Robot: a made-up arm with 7 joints.
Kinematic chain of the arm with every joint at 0, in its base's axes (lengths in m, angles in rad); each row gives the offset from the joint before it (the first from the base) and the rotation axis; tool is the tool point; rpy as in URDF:
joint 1: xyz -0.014 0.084 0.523 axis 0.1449 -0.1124 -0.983
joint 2: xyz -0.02 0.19 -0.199 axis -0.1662 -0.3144 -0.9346
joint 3: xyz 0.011 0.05 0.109 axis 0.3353 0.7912 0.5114
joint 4: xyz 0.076 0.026 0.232 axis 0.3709 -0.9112 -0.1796
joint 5: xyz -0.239 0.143 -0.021 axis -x
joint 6: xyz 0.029 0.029 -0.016 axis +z
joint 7: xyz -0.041 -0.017 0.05 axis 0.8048 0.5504 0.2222
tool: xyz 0.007 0.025 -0.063 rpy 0 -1.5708 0
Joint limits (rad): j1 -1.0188..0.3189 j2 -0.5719..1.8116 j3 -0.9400..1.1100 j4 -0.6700..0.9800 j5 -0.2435..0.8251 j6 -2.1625..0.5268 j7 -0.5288..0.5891
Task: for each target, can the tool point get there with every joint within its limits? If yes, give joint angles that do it. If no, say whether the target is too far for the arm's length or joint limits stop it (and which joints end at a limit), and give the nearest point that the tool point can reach.
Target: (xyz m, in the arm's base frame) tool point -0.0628 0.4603 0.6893
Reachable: yes | joints -0.0806 1.0385 0.8861 -0.0466 0.1112 0.1562 -0.4142
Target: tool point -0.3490 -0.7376 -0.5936
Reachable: no: too far | nearest point -0.5178 0.0852 0.4591 | short by 1.347 m
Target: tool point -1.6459 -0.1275 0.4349
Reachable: no: too far | nearest point -0.6425 0.1616 0.5427 | short by 1.050 m
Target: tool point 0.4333 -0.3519 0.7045
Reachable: no: joint limits stop it (at a limit: joint 1, joint 2, joint 3, joint 4, joint 7) | nearest point 0.3125 0.1126 0.5781 | short by 0.496 m
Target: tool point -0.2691 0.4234 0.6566
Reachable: yes | joints -0.8759 1.5118 0.8652 -0.2701 0.3606 -1.6765 0.4690
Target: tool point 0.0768 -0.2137 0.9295
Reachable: no: joint limits stop it (at a limit: joint 1, joint 3, joint 4, joint 5, joint 6, joint 7) | nearest point 0.1273 0.2442 0.8434 | short by 0.469 m
